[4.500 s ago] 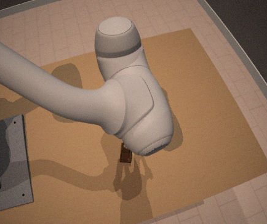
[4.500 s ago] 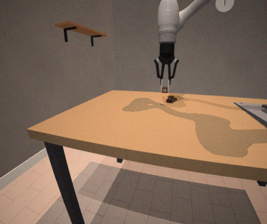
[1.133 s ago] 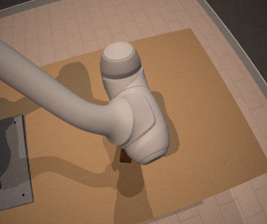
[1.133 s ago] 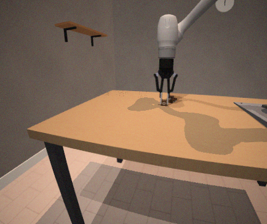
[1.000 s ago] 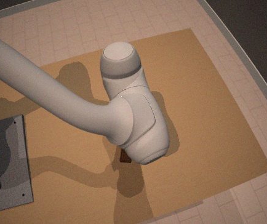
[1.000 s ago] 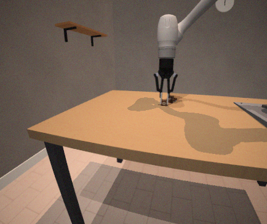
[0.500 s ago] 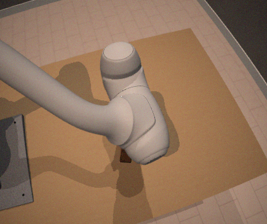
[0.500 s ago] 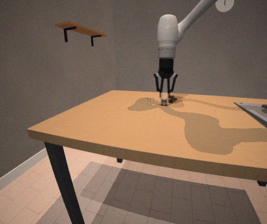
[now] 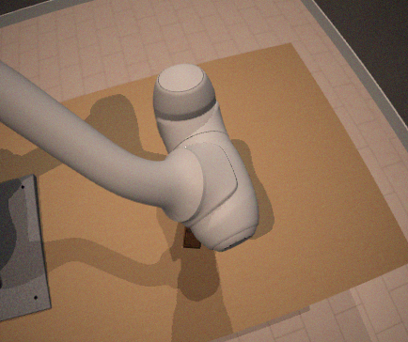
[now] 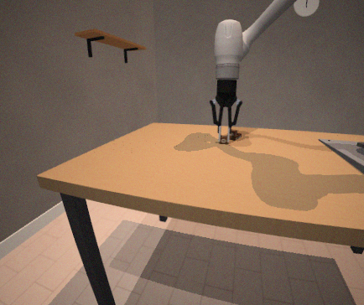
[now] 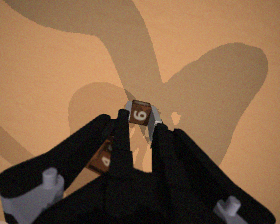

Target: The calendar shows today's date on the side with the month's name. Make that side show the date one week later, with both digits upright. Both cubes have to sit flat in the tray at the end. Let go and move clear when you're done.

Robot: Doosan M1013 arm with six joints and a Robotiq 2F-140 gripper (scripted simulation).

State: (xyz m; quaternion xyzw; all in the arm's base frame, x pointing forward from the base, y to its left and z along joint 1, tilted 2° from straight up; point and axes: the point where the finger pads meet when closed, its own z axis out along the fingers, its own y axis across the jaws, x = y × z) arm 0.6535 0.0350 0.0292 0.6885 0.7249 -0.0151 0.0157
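The cube is 3 cm below my hand. Round my hand: tray (10 cm to the right, 4 cm behind, 3 cm below).
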